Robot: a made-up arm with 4 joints.
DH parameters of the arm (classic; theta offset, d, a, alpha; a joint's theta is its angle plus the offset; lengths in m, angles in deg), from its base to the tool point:
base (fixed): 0 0.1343 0 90
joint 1: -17.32 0 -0.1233 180
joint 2: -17.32 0.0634 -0.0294 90
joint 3: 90 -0.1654 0.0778 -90
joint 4: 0 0.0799 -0.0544 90
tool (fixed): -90 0.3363 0 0
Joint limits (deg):
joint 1: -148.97..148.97
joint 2: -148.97..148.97
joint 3: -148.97..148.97
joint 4: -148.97..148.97
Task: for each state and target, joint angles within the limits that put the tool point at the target. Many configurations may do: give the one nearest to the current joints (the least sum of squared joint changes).
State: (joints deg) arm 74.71 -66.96 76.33 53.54
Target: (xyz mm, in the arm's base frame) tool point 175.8 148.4 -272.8
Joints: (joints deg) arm 74.86 -57.81 64.06 64.71
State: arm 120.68 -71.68 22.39 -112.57
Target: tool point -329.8 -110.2 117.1
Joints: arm 142.15 -113.72 41.17 -126.37
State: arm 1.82 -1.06 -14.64 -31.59
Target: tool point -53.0 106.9 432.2
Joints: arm -36.24 0.32 -11.42 0.82
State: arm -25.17 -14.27 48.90 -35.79
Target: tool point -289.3 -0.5 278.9
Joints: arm -3.12 -32.84 75.26 4.94
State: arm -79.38 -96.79 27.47 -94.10
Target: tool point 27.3 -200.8 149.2
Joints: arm -78.53 -73.05 28.86 -70.75
